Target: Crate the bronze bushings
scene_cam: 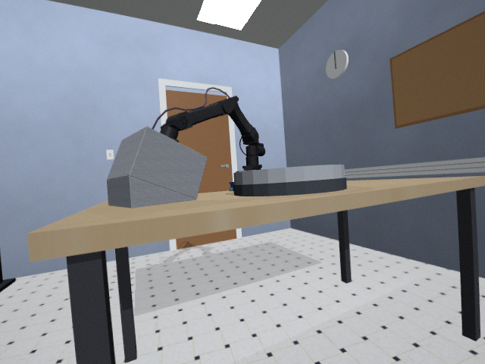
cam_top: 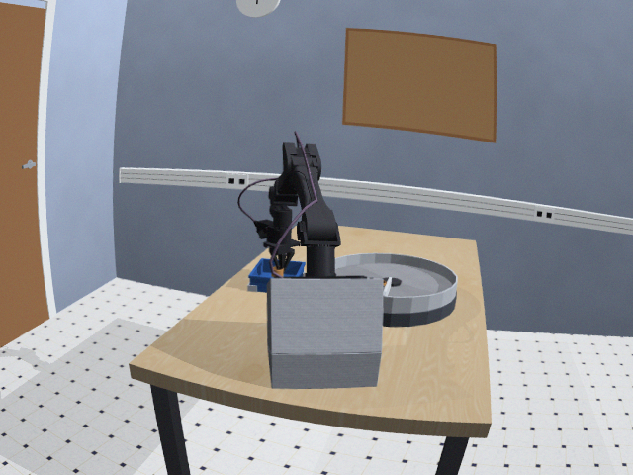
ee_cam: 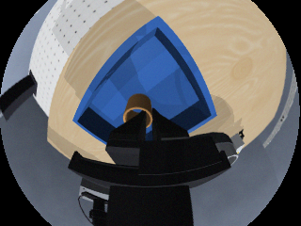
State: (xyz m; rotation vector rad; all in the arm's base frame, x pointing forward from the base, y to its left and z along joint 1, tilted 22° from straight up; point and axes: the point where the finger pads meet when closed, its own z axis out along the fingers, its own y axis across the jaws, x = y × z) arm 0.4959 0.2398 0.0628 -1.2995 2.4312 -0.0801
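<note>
Now: hand 1 cm past the blue crate, 1 cm to the right of it and 2 cm above it. Round my hand: grey turntable 3 cm behind, 35 cm to the right, 1 cm above.
</note>
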